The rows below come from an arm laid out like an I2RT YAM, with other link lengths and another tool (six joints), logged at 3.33 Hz.
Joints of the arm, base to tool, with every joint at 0 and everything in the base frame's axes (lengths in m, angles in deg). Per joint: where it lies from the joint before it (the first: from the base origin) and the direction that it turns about. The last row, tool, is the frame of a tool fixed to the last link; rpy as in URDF.
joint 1: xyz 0 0 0.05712 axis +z
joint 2: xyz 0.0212 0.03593 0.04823 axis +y
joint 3: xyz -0.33 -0.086 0 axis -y
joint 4: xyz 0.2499 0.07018 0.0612 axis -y
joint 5: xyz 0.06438 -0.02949 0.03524 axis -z
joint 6: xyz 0.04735 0 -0.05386 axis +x
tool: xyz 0.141 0.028 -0.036 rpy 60.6 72.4 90
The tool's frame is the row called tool.
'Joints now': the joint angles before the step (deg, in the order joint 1, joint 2, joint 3, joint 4, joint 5, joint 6). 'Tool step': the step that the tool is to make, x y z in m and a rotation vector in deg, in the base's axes. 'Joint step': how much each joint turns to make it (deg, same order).
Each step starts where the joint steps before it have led.
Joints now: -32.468 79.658 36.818 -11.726 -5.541 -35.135
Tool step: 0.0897 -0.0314 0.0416 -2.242 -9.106 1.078
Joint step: 2.303 8.282 12.673 4.855 -1.370 2.760
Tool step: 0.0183 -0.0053 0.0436 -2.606 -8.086 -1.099
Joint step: 0.381 -3.897 1.579 3.113 -0.054 2.331
